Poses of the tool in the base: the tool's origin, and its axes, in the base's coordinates. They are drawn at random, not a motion.
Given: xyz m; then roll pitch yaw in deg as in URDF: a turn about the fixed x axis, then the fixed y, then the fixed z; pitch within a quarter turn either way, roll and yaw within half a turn.
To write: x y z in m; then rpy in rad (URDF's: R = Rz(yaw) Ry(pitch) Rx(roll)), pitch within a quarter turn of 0, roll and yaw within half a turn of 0. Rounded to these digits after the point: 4 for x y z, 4 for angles.
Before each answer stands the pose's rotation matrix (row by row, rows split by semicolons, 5 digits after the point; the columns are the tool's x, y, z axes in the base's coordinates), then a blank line. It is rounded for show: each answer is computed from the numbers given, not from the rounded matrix.
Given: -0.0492 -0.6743 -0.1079 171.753 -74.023 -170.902
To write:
-0.27179 -0.02032 -0.96214; -0.04352 0.99901 -0.00881; 0.96137 0.03948 -0.27241

-0.0492 -0.6743 -0.1079 2.9977 -1.2919 -2.9828
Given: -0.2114 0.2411 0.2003 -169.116 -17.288 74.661
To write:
0.25258 0.96187 -0.10490; 0.92081 -0.20566 0.33138; 0.29717 -0.18029 -0.93765

-0.2114 0.2411 0.2003 -2.9516 -0.3017 1.3031
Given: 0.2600 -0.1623 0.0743 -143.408 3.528 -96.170
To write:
-0.10728 -0.79431 0.59797; -0.99232 0.12276 -0.01495; -0.06154 -0.59498 -0.80138

0.2600 -0.1623 0.0743 -2.5029 0.0616 -1.6785
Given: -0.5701 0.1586 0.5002 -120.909 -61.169 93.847
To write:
-0.03235 0.46209 -0.88624; 0.48114 0.78440 0.39143; 0.87605 -0.41374 -0.24771

-0.5701 0.1586 0.5002 -2.1103 -1.0676 1.6379
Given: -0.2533 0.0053 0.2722 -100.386 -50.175 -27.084
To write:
0.57021 0.59050 0.57111; -0.29159 -0.50445 0.81271; 0.76800 -0.62995 -0.11546

-0.2533 0.0053 0.2722 -1.7521 -0.8757 -0.4727
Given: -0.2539 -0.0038 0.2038 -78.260 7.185 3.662
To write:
0.99012 -0.13520 -0.03714; 0.06337 0.19523 0.97871; -0.12507 -0.97139 0.20187

-0.2539 -0.0038 0.2038 -1.3659 0.1254 0.0639
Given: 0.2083 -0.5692 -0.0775 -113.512 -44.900 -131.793
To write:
-0.47207 -0.72880 0.49599; -0.52811 -0.21670 -0.82106; 0.70587 -0.64953 -0.28259

0.2083 -0.5692 -0.0775 -1.9812 -0.7837 -2.3002
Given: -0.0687 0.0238 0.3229 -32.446 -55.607 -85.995
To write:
0.03945 0.87276 0.48656; -0.56349 -0.38269 0.73214; 0.82518 -0.30305 0.47669

-0.0687 0.0238 0.3229 -0.5663 -0.9705 -1.5009
